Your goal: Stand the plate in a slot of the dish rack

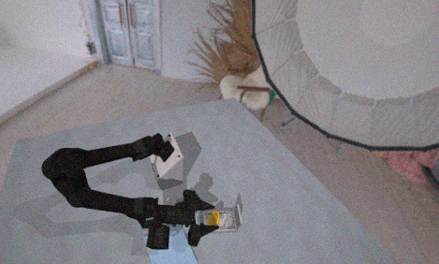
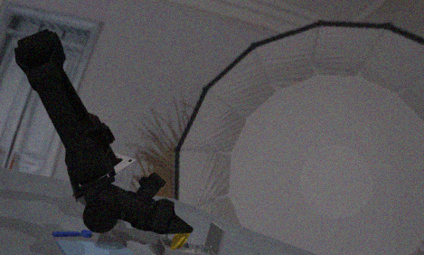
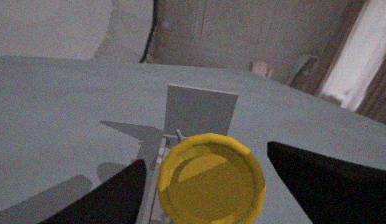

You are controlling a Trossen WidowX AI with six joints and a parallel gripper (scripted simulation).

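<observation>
My gripper tip is now 10 mm to the left of the yellow plate and 20 mm above it. Round my gripper tip: grey dish rack: 10 mm ahead, 20 mm to the left, 40 mm below; then blue spoon: 110 mm behind, 180 mm to the right, 60 mm below; then light blue mat: 180 mm to the right, 60 mm below.
</observation>
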